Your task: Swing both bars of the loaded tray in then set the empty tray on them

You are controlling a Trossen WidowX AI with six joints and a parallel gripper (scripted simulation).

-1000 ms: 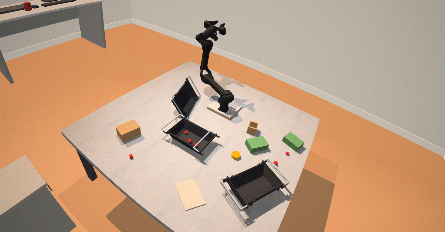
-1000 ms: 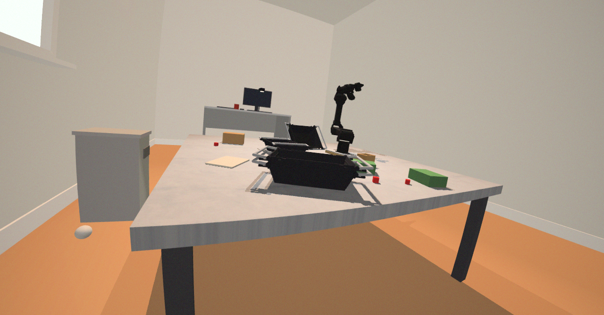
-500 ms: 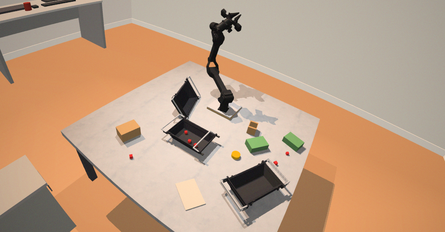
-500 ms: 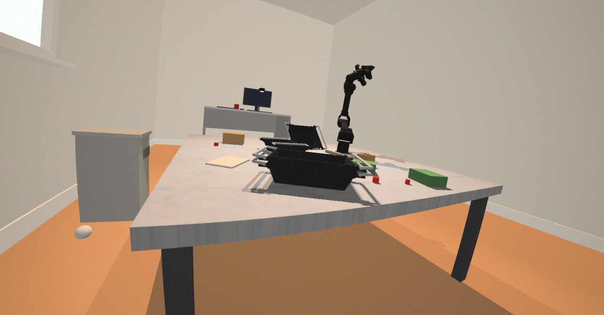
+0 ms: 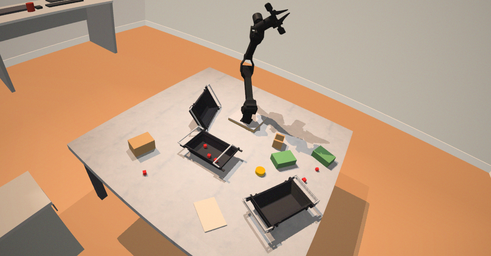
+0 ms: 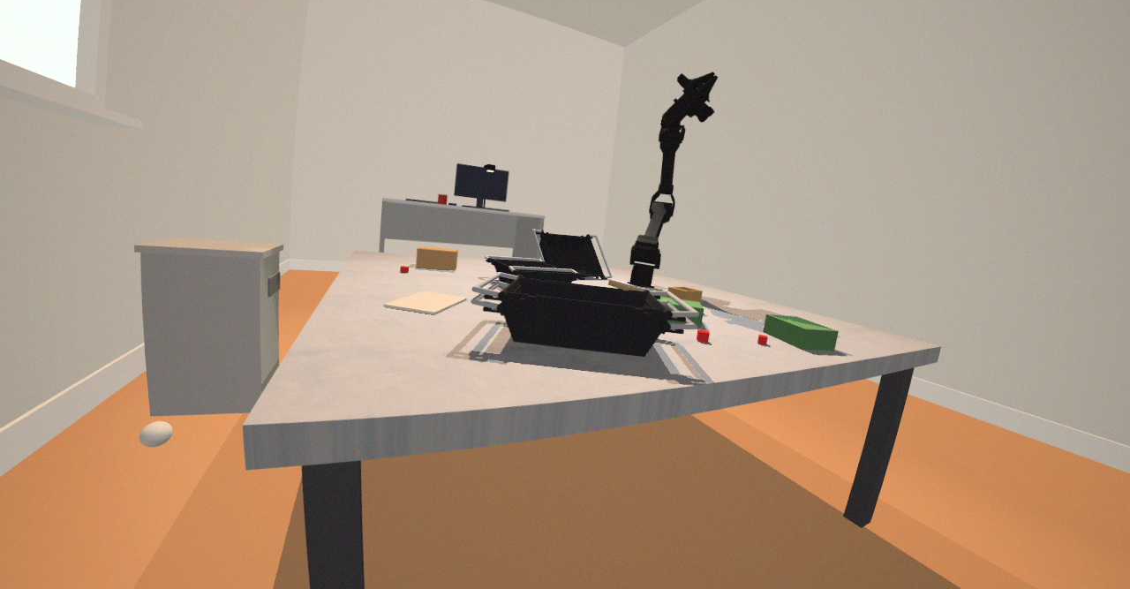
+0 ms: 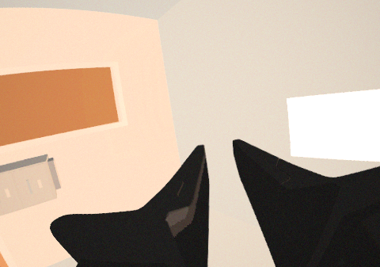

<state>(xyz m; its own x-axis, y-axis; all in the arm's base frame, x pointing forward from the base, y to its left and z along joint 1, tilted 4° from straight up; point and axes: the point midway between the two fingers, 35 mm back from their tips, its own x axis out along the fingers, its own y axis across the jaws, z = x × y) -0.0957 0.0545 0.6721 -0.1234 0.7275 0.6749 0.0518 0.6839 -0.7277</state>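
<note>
Now: the black tray 250 mm ahead of my gripper tip, 310 mm to the right of it and 630 mm below it. Also, from my gripper tip: red block (530 mm ahead, 120 mm to the right, 690 mm below); then brown box (670 mm ahead, 460 mm to the right, 680 mm below); then yellow disc (490 mm ahead, 150 mm to the left, 700 mm below).
</note>
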